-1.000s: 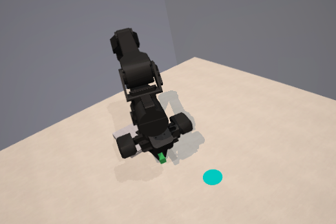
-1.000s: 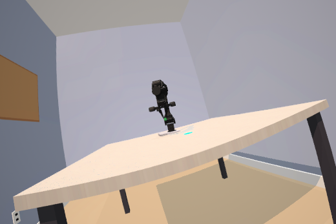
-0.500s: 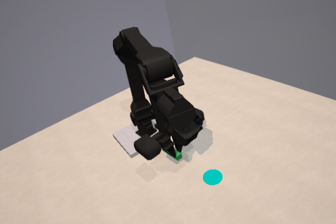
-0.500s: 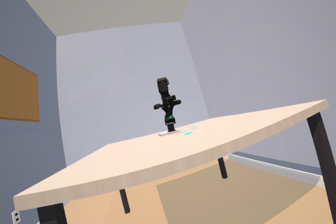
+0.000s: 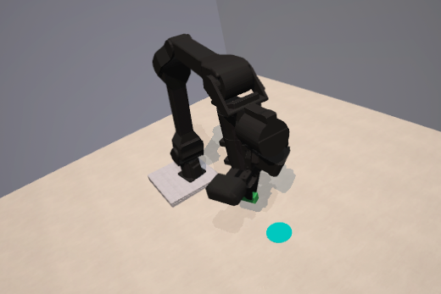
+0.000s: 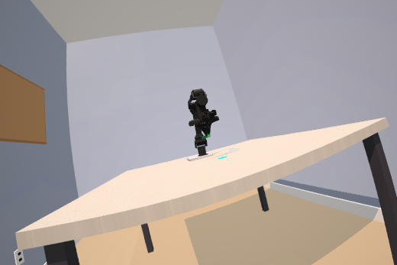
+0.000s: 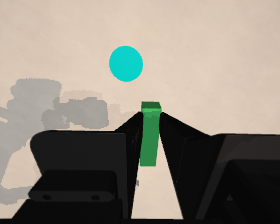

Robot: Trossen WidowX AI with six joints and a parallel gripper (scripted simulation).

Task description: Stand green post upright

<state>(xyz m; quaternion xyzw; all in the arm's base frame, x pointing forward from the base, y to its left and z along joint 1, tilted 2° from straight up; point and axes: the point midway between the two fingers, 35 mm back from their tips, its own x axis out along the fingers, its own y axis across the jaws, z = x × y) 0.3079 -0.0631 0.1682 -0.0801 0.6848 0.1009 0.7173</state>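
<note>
Now: the cyan circle 2 cm ahead of my gripper tip, 4 cm to the left of it and 14 cm below it. The rest, counted from my gripper tip: green post: 2 cm behind, 1 cm to the right.
</note>
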